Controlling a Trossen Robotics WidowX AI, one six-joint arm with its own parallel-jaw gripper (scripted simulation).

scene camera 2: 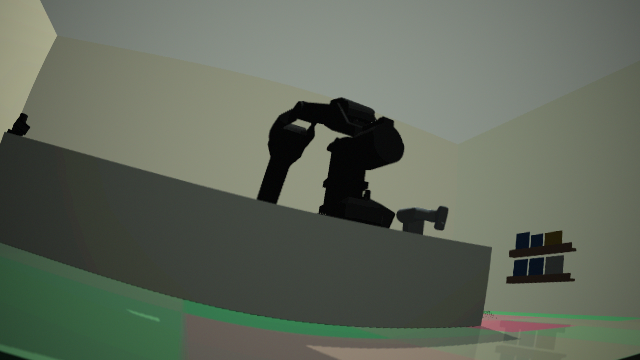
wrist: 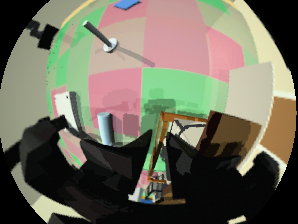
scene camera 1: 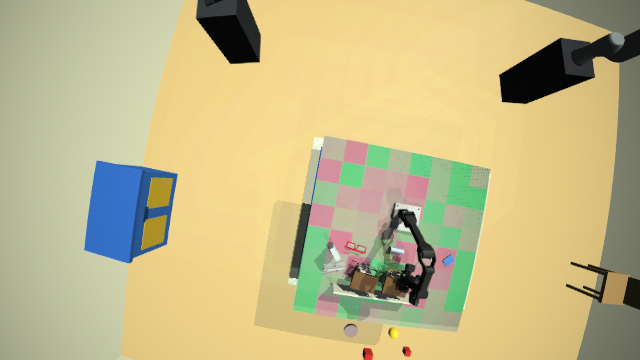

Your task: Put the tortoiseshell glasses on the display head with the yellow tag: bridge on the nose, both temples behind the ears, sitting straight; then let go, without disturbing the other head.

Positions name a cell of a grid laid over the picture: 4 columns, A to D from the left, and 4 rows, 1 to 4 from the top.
I see my gripper (wrist: C3) and a display head (wrist: D3).
